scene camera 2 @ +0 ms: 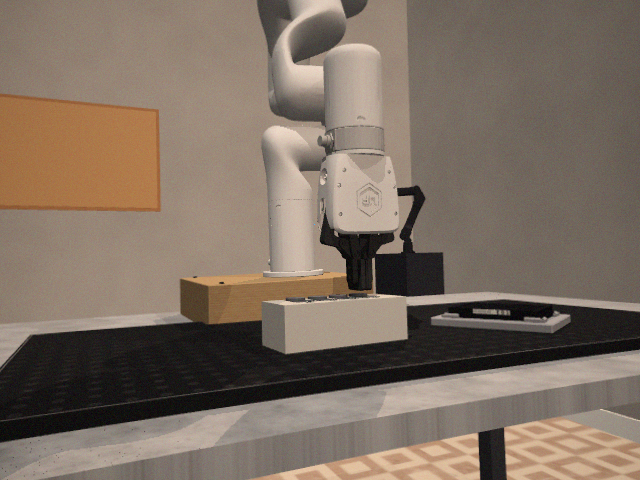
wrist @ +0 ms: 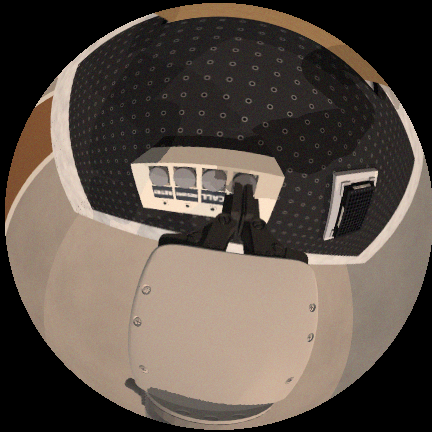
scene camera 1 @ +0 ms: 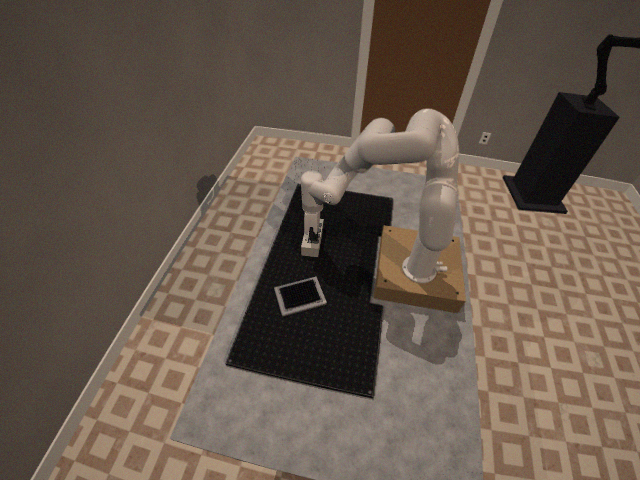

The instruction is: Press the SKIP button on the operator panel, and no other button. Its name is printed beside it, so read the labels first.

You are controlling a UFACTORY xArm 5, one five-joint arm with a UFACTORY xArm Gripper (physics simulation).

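Frame: origin at the arm's base, x ahead, y left, z up, level; millimetres.
Seen in the pictures: gripper, fingertip midpoint: [scene camera 2: 360, 289] [wrist: 240, 194] [scene camera 1: 313, 239]; arm's base at its link origin: [scene camera 2: 293, 275] [scene camera 1: 419, 269].
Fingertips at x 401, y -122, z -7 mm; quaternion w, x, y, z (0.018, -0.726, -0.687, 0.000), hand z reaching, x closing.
Observation:
Pixels of each thing's top centre, then the offset from my fingertips to it. Level surfaces: height alone.
- cream operator panel at its top centre: [wrist: 198, 193] [scene camera 2: 334, 296] [scene camera 1: 312, 232] dx +7, dy -44, dz -5 mm
- CALL at its top centre: [wrist: 212, 197] dx +13, dy -29, dz -8 mm
- RESUME at its top centre: [wrist: 185, 194] dx +11, dy -59, dz -8 mm
- RETRY at its top centre: [wrist: 162, 191] dx +9, dy -89, dz -8 mm
- SKIP button at its top centre: [wrist: 244, 185] [scene camera 2: 358, 293] dx -8, dy +2, dz -5 mm
- light tray at its top centre: [scene camera 2: 499, 311] [wrist: 354, 211] [scene camera 1: 299, 294] dx +31, dy +229, dz -43 mm
- black mat at its surface level: dz -61 mm
The cream operator panel [scene camera 1: 310, 250] [scene camera 2: 336, 325] [wrist: 210, 154] stands on the black mat with a row of round grey buttons. In the wrist view, upside-down labels read CALL [wrist: 212, 198], RESUME [wrist: 186, 194] and RETRY [wrist: 163, 192] beside three buttons. The SKIP button [wrist: 244, 177] [scene camera 2: 358, 295] is at the right end in that view; the fingers cover its label. My gripper [scene camera 1: 313, 238] [scene camera 2: 359, 288] [wrist: 240, 194] is shut and empty, pointing down. Its tips are over the SKIP button, with a small gap showing in scene camera 2. Whether the button is lit or pressed cannot be told.
A light tray [scene camera 1: 279, 301] [scene camera 2: 491, 324] [wrist: 332, 210] with a black gridded item lies on the black mat [scene camera 1: 310, 351], to one side of the panel. The arm's wooden base block [scene camera 1: 418, 300] [scene camera 2: 196, 300] stands behind the mat. A dark pedestal [scene camera 1: 563, 149] [scene camera 2: 408, 273] with a black arm stands farther off.

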